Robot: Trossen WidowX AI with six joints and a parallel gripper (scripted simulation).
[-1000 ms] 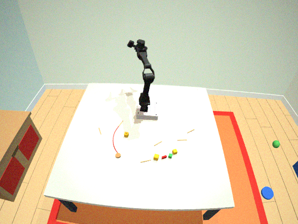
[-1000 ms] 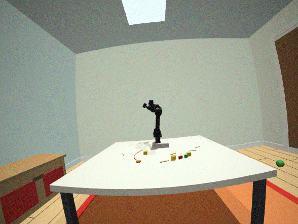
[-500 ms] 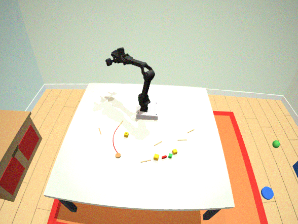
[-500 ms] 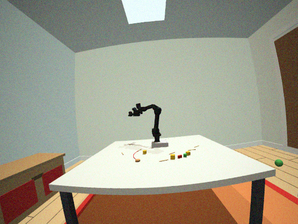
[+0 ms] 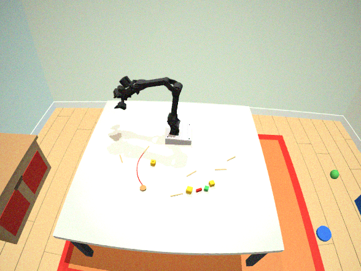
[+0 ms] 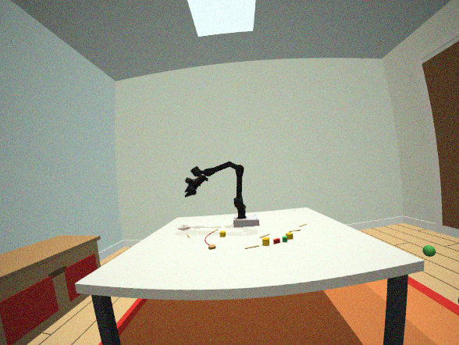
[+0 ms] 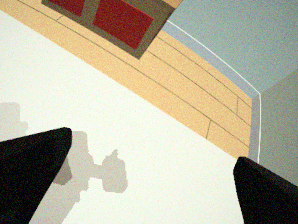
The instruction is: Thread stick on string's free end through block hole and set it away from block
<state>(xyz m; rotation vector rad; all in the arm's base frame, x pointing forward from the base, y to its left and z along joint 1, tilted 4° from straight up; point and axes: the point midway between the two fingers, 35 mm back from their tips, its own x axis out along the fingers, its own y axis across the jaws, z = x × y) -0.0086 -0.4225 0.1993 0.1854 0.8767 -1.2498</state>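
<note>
Right now my gripper tip is 29 cm short of the yellow block, 34 cm to the right of it and 24 cm above it. The rest, counted from my gripper tip: thin wooden stick 18 cm ahead, 26 cm to the left, 25 cm below; then red block 45 cm ahead, 66 cm to the left, 25 cm below; then round wooden button 49 cm ahead, 32 cm to the left, 25 cm below.
</note>
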